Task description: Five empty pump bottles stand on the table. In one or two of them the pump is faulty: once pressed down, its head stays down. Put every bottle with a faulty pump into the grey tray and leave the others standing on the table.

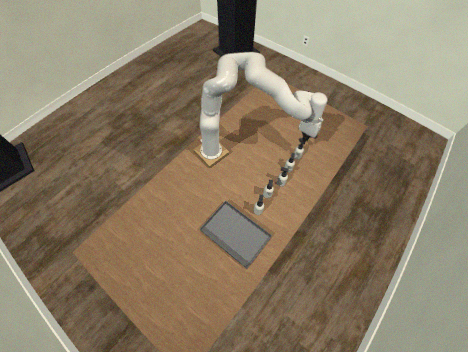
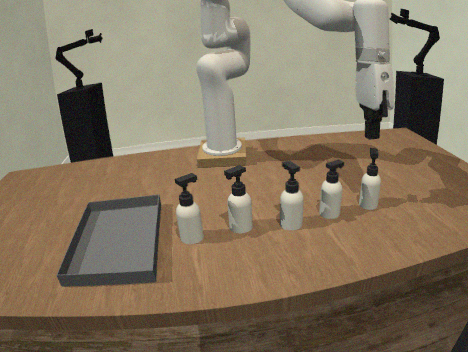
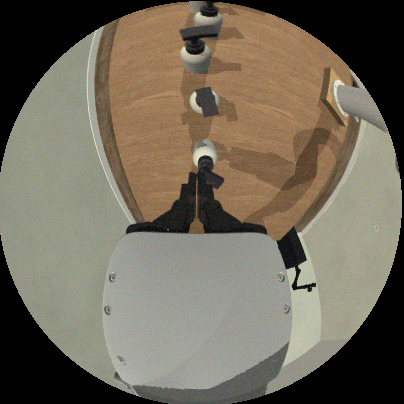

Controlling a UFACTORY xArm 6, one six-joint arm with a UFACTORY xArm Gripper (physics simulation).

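Places are measured from the arm's base along level axes (x right, y ahead, z up), in millimetres.
Pixels of known places: gripper, fingertip midpoint: (image 1: 304,140) (image 2: 372,138) (image 3: 196,183); arm's base, origin of the base link: (image 1: 211,150) (image 2: 222,147).
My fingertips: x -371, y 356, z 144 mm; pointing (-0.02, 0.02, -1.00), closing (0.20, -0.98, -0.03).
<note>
Ahead of a thing's pixels: the offset from my fingertips to its top centre. Level surfaces: height alone.
Five white pump bottles with black heads stand upright in a row. From the tray outward they are the first {dz -39, dx +403, dy +90 mm} (image 1: 259,208) (image 2: 190,222), second {dz -39, dx +301, dy +53 mm} (image 1: 268,192) (image 2: 240,212), third {dz -39, dx +190, dy +49 mm} (image 1: 283,180) (image 2: 292,210) (image 3: 196,60), fourth {dz -53, dx +93, dy +11 mm} (image 1: 290,165) (image 2: 330,199) (image 3: 195,103) and fifth {dz -39, dx -15, dy -17 mm} (image 1: 299,153) (image 2: 370,191) (image 3: 205,154). The fourth's head sits lower, close to its collar; the other heads stand up on visible stems. My gripper (image 2: 372,137) (image 3: 196,183) is shut and empty, a little above the fifth bottle's raised head. The grey tray {dz -150, dx +577, dy +111 mm} (image 1: 236,234) (image 2: 115,240) is empty.
The wooden table {dz -179 mm} (image 1: 150,270) (image 2: 250,272) carries the arm's base plate (image 1: 211,161) (image 2: 222,161) behind the row. The tray's side wall stands close beside the first bottle. Black pedestals (image 2: 86,122) (image 2: 419,105) with small arms stand behind the table.
</note>
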